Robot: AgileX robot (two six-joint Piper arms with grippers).
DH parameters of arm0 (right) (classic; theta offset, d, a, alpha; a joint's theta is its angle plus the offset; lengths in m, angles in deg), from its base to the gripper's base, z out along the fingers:
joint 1: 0 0.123 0 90
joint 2: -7.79 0 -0.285 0
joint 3: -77.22 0 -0.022 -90
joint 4: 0 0.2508 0 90
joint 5: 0 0 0.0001 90
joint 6: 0 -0.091 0 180
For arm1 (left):
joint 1: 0 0.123 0 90
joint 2: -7.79 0 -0.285 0
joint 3: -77.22 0 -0.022 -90
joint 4: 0 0.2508 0 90
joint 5: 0 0 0.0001 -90
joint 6: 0 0.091 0 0
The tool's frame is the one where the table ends.
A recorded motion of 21 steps. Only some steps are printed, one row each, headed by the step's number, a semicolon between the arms.
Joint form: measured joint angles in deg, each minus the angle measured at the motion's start. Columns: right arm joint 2, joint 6, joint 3, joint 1, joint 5, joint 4; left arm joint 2, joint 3, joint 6, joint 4, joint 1, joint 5.
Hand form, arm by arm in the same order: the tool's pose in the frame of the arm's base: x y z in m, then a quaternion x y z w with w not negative. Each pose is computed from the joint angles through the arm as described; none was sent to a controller.
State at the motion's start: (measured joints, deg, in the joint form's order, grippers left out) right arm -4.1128 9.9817 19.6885 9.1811 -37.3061 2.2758; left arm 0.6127 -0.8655 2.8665 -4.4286 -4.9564 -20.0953
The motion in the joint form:
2: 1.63 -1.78 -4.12 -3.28 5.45 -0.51; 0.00 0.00 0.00 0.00 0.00 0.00
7: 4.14 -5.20 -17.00 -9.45 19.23 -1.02; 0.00 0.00 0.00 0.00 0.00 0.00
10: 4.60 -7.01 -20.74 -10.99 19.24 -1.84; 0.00 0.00 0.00 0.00 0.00 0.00
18: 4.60 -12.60 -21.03 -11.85 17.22 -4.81; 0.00 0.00 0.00 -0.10 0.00 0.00
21: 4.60 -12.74 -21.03 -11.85 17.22 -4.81; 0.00 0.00 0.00 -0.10 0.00 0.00
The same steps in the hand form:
2: 0.0392 0.0055 0.2508 -0.09134 0.78143 0.00209 0.61726; 0.0527 -0.0070 0.1771 0.03345 0.79423 -0.04360 0.60513
7: 0.0527 0.0004 0.2005 -0.02442 0.76771 -0.01894 0.64006; 0.0527 -0.0070 0.1771 0.03345 0.79423 -0.04360 0.60513
10: 0.0541 -0.0015 0.1790 -0.00586 0.78605 -0.02262 0.61772; 0.0527 -0.0070 0.1771 0.03345 0.79423 -0.04360 0.60513
18: 0.0532 -0.0039 0.1742 0.02482 0.79788 -0.01883 0.60201; 0.0527 -0.0071 0.1771 0.03298 0.79423 -0.04433 0.60510
21: 0.0532 -0.0039 0.1742 0.02579 0.79785 -0.01810 0.60203; 0.0527 -0.0071 0.1771 0.03298 0.79423 -0.04433 0.60510

